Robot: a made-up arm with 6 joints.
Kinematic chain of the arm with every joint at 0, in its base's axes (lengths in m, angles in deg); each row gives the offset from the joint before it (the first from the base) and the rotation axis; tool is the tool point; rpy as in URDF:
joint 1: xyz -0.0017 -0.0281 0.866 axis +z
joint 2: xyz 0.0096 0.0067 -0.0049 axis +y
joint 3: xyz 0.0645 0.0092 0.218 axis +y
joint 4: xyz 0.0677 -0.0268 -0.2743 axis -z
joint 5: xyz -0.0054 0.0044 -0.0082 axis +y
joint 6: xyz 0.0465 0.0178 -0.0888 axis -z
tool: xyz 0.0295 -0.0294 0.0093 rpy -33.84 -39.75 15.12
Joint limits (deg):
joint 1: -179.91..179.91
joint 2: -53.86..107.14
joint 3: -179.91..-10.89
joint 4: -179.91..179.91
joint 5: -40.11..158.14
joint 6: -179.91..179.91
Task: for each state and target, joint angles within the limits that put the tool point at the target. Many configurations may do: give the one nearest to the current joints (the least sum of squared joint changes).
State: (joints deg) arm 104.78 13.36 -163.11 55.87 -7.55 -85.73
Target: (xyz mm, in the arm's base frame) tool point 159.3 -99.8 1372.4
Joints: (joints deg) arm 126.20 -8.31 -179.91 66.12 -29.89 -79.65
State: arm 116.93 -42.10 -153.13 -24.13 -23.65 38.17
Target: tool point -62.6 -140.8 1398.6
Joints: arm 84.65 -17.39 -159.49 -49.74 -40.11 22.36
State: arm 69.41 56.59 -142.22 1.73 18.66 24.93
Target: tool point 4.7 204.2 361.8
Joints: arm 95.56 103.43 -96.77 3.92 31.70 29.25
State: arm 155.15 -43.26 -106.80 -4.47 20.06 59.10
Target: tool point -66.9 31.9 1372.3
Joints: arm 156.29 -48.48 -91.02 -3.17 25.75 63.58
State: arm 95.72 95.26 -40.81 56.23 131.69 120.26
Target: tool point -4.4 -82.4 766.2
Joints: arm 111.70 107.14 -10.89 24.95 121.64 103.25
